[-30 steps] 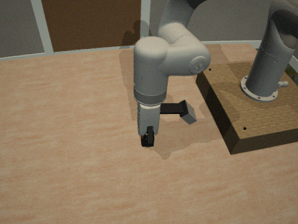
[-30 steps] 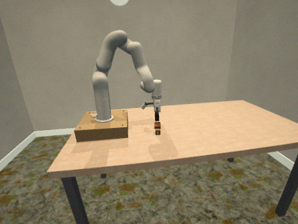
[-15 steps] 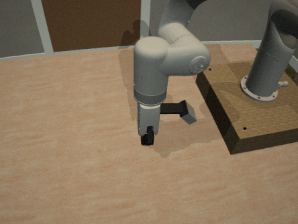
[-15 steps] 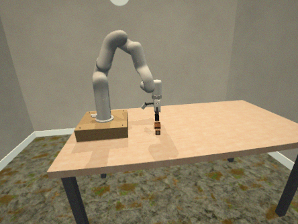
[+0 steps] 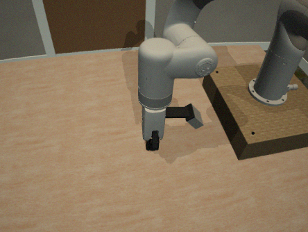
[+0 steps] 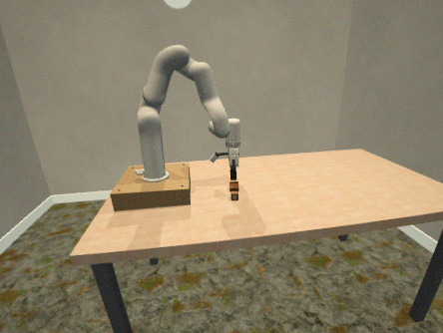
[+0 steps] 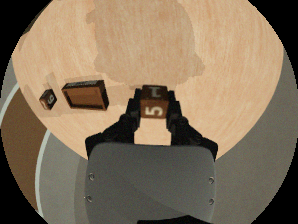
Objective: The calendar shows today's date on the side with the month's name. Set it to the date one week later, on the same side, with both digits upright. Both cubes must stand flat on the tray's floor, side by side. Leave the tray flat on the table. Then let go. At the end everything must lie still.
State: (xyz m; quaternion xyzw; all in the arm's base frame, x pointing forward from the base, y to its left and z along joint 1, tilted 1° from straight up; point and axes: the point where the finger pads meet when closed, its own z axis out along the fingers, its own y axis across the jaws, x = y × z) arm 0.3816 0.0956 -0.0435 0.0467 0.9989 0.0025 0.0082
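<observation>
Now: hand 11 cm to the left of the brown tray, 2 cm above it and 1 cm past it. From my hand the other things lie so: cube (22 cm to the right, 3 cm behind, 1 cm below).
</observation>
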